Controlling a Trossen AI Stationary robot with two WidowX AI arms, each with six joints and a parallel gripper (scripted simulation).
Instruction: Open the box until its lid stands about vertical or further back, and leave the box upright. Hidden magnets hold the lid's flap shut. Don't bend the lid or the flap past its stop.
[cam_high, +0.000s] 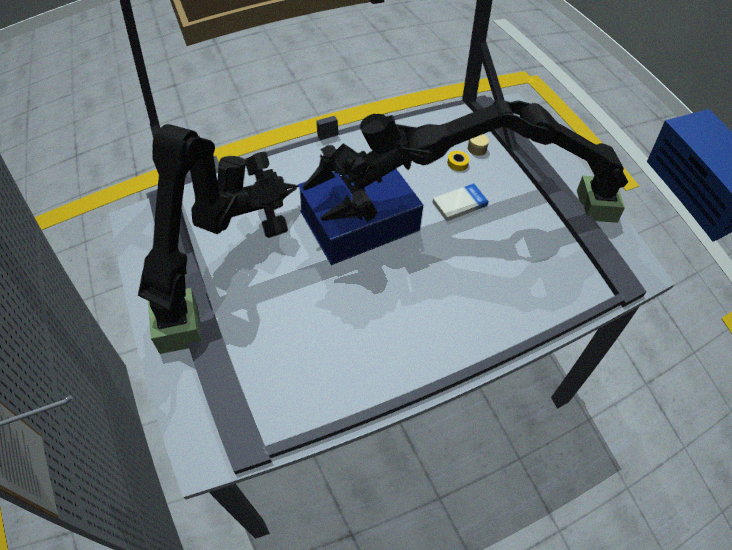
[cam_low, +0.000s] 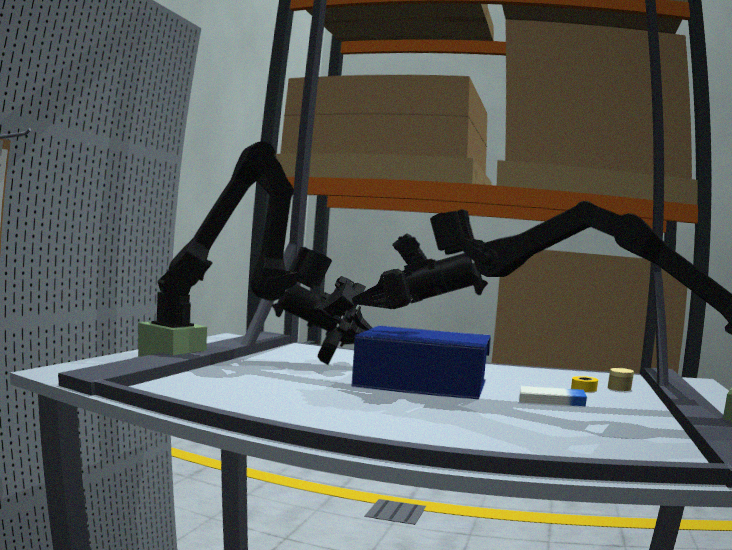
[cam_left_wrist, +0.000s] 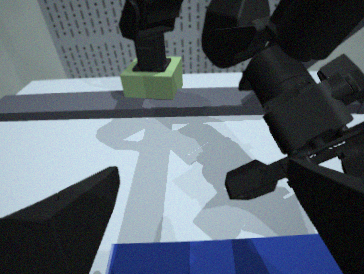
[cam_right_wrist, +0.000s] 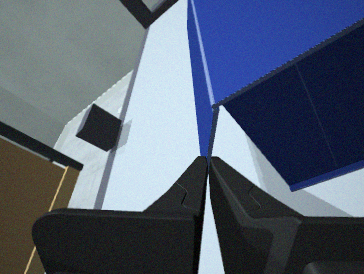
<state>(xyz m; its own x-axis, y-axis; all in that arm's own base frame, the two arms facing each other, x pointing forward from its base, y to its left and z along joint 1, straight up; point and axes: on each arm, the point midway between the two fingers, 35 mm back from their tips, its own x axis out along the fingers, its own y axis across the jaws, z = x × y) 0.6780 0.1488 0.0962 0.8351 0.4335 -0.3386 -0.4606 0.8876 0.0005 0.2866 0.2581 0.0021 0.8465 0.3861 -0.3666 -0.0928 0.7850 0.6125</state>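
My right gripper is now 140 mm to the right of the lid flap and 20 mm past it. Also, from my right hand: yellow ring 450 mm to the left, 60 mm below, 10 mm behind; tan cylinder 530 mm to the left, 50 mm behind, 40 mm below.
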